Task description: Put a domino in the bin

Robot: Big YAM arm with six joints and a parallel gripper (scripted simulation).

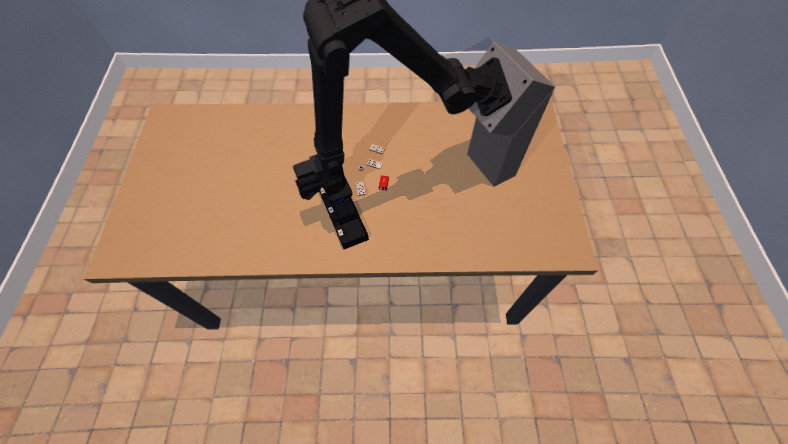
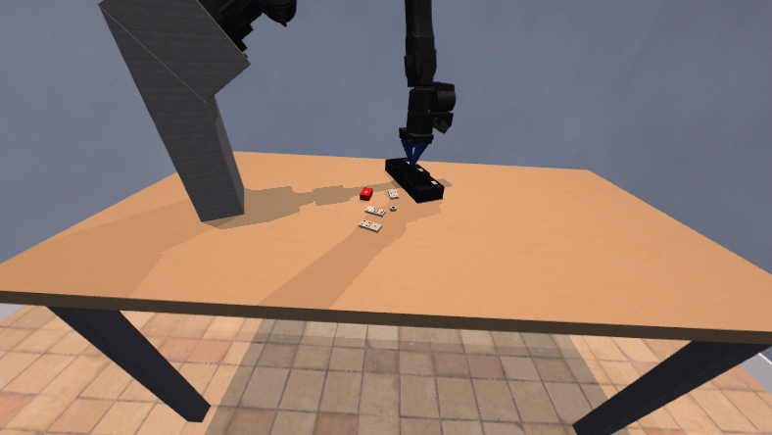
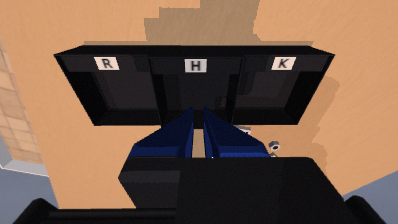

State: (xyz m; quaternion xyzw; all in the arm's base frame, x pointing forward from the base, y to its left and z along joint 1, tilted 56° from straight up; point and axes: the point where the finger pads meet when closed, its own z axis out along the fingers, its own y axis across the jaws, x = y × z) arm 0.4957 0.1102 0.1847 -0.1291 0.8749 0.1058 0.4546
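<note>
Now: the black bin 50 mm below my hand. The rest, counted from my hand: small red block (120 mm behind, 110 mm to the right, 70 mm below); small grey nut (30 mm behind, 180 mm to the right, 70 mm below).
</note>
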